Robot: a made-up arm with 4 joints. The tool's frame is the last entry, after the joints. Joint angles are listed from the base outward.
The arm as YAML. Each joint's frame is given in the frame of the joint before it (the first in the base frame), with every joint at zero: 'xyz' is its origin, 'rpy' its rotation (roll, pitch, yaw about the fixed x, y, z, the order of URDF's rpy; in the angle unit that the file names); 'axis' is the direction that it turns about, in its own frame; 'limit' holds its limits. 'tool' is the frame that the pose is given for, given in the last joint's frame.
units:
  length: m
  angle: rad
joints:
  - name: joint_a
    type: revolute
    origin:
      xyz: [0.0, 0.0, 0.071]
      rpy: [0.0, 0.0, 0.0]
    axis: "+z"
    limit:
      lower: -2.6
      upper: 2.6
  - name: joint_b
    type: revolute
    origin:
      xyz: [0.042, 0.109, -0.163]
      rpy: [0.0, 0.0, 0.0]
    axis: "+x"
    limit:
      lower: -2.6
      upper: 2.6
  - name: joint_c
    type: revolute
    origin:
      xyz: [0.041, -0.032, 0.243]
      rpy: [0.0, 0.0, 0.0]
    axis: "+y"
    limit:
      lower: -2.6
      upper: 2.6
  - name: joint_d
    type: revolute
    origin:
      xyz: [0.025, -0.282, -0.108]
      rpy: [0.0, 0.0, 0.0]
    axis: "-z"
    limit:
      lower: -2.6
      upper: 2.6
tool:
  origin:
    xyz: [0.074, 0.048, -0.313]
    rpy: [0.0, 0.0, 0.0]
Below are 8 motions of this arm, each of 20 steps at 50 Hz.
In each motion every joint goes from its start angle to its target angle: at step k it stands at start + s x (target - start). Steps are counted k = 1, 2, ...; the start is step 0. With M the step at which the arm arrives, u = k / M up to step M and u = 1 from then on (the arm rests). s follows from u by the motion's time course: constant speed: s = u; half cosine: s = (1 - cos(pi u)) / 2; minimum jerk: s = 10 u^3 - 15 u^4 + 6 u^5.
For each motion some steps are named. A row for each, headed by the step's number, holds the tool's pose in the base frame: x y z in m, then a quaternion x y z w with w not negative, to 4 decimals.
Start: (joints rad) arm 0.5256 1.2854 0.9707 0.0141
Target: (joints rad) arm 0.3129 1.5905 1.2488 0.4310
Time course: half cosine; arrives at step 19
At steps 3, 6, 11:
3: -0.2387 -0.0099 -0.3707 0.4114 0.5081 0.4437 0.6130
6: -0.2511 -0.0057 -0.3731 0.4104 0.5260 0.4287 0.6092
11: -0.2785 0.0059 -0.3814 0.4033 0.5636 0.4005 0.5994

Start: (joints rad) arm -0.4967 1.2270 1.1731 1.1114
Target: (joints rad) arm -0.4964 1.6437 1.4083 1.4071
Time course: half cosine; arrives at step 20
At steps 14, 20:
14: -0.2558 0.1791 -0.4665 0.3133 0.6328 -0.1736 0.6865
20: -0.2588 0.1916 -0.4769 0.3075 0.6414 -0.1475 0.6873

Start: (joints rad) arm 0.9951 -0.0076 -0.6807 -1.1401
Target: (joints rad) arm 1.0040 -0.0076 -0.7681 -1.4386
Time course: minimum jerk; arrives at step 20
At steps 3, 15, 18, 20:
3: 0.2940 0.2357 -0.1665 -0.0291 -0.3337 0.8279 0.4499
15: 0.3015 0.2409 -0.1598 -0.0779 -0.3622 0.8680 0.3306
18: 0.3027 0.2414 -0.1590 -0.0837 -0.3649 0.8713 0.3173
20: 0.3028 0.2414 -0.1589 -0.0842 -0.3651 0.8716 0.3161

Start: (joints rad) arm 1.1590 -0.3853 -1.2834 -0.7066
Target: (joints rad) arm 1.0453 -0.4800 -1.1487 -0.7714
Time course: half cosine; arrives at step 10
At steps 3, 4, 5, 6, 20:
3: 0.2455 0.4356 0.1445 -0.0405 -0.5966 0.7053 0.3809
4: 0.2516 0.4298 0.1385 -0.0557 -0.5892 0.7087 0.3841
5: 0.2584 0.4231 0.1321 -0.0725 -0.5806 0.7123 0.3877
6: 0.2651 0.4161 0.1257 -0.0891 -0.5716 0.7157 0.3914
20: 0.2797 0.3988 0.1119 -0.1256 -0.5500 0.7224 0.3997

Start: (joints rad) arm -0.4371 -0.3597 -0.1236 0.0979
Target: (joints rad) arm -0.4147 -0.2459 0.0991 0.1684
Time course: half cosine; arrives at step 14
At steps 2, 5, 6, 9, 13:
2: 0.1249 -0.2838 -0.1506 -0.1826 -0.0253 -0.2514 0.9502
5: 0.1068 -0.2762 -0.1654 -0.1656 -0.0041 -0.2624 0.9506
6: 0.0986 -0.2726 -0.1718 -0.1580 0.0056 -0.2671 0.9506
9: 0.0731 -0.2602 -0.1904 -0.1349 0.0365 -0.2806 0.9496
13: 0.0519 -0.2492 -0.2043 -0.1164 0.0626 -0.2903 0.9478

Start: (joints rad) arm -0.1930 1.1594 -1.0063 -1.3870
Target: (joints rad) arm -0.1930 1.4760 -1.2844 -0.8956
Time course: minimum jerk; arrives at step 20
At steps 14, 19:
14: 0.4704 -0.1466 -0.2963 0.2013 -0.6601 -0.1157 0.7144
19: 0.4741 -0.1620 -0.3024 0.2312 -0.6581 -0.1741 0.6951

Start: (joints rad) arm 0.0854 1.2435 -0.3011 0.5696
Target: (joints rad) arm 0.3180 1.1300 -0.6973 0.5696
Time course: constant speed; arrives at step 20
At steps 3, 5, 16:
3: 0.3221 0.1474 -0.4246 0.5824 0.0535 -0.2798 0.7613
5: 0.3342 0.1435 -0.4209 0.5812 0.0424 -0.2810 0.7625
16: 0.4003 0.1252 -0.3925 0.5780 -0.0208 -0.2825 0.7653

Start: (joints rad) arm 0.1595 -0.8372 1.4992 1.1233
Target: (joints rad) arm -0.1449 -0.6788 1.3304 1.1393
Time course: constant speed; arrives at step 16
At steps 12, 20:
12: -0.3177 -0.1000 0.1924 -0.5357 0.3726 -0.5937 0.4707
20: -0.3197 -0.0980 0.1706 -0.5078 0.3866 -0.6089 0.4711

